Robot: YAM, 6 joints.
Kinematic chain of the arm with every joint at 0, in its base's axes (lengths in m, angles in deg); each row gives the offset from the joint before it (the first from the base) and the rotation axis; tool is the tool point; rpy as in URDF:
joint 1: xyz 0 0 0.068 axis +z
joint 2: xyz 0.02 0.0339 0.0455 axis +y
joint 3: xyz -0.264 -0.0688 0 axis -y
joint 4: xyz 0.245 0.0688 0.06 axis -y
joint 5: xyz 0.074 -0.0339 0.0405 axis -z
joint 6: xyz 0.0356 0 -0.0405 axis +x
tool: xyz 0 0 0 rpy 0 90 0
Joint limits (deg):
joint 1: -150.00..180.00
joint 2: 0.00..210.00
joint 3: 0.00..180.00
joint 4: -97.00..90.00
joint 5: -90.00..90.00
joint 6: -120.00..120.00
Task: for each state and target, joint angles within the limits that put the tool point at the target. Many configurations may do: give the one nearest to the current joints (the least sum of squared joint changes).
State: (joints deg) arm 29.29 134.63 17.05 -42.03 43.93 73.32
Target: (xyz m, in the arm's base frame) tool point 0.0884 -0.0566 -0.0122
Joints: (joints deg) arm -16.91 138.85 26.80 -36.47 53.01 73.32
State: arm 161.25 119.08 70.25 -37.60 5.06 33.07
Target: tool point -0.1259 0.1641 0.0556
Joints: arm 129.27 112.56 43.05 -51.72 10.37 33.07
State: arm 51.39 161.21 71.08 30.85 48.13 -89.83
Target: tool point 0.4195 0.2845 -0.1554
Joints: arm 36.75 179.87 110.19 32.88 40.31 -89.83
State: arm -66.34 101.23 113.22 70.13 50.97 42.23
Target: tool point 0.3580 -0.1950 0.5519
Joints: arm -25.34 117.27 129.51 54.89 40.31 42.23
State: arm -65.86 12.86 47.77 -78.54 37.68 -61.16
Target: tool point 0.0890 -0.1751 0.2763
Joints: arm -57.21 62.98 54.06 -55.92 34.17 -61.16
